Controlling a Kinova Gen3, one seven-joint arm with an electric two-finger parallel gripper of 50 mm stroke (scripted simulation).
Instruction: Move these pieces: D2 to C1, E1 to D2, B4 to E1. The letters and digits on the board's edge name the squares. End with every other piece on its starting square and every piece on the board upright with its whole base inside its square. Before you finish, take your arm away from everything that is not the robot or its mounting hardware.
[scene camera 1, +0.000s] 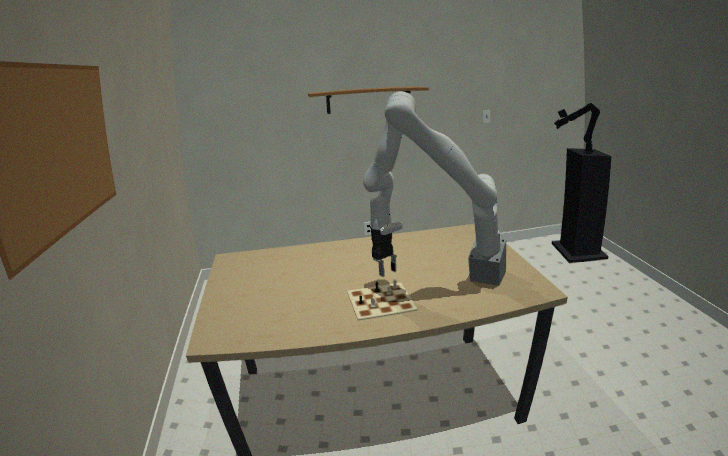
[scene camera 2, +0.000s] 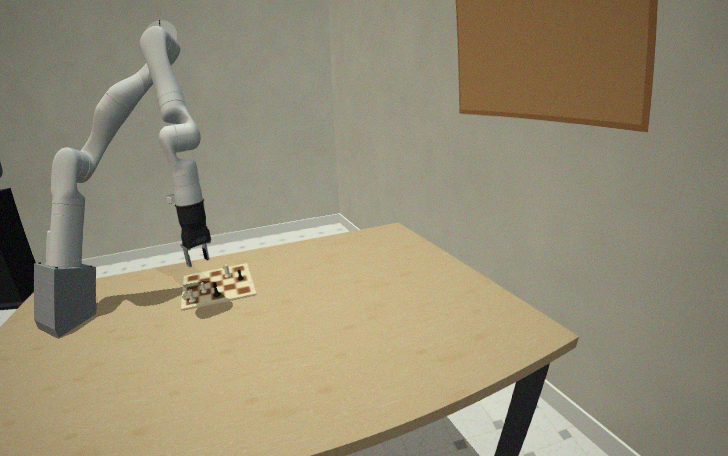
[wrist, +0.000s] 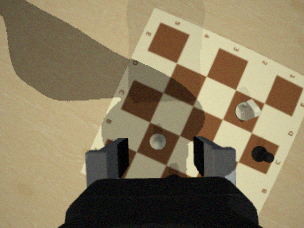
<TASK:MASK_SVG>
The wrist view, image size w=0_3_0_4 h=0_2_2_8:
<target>gripper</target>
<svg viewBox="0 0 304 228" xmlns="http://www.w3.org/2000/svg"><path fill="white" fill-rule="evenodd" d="M263 227L259 226L257 209L253 203L236 187L236 150L232 147L221 147L203 136L194 136L194 165L202 177L117 179L123 176L129 166L128 138L118 138L99 150L87 151L85 153L87 189L69 206L65 215L65 223L58 228Z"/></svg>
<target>chessboard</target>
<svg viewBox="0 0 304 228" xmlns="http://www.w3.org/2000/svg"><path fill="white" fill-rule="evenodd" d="M154 8L90 150L99 150L118 138L128 138L129 166L123 176L117 179L166 178L172 174L184 178L202 177L193 164L193 136L203 136L221 147L231 146L236 149L236 186L253 202L259 215L304 117L304 76L220 35ZM252 150L257 146L262 146L266 148L267 152L274 155L274 161L272 163L265 161L257 162L252 158ZM157 133L162 134L166 139L165 146L159 150L152 148L150 145L151 136ZM262 111L262 115L246 121L238 119L235 114L238 104L251 99Z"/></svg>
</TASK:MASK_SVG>
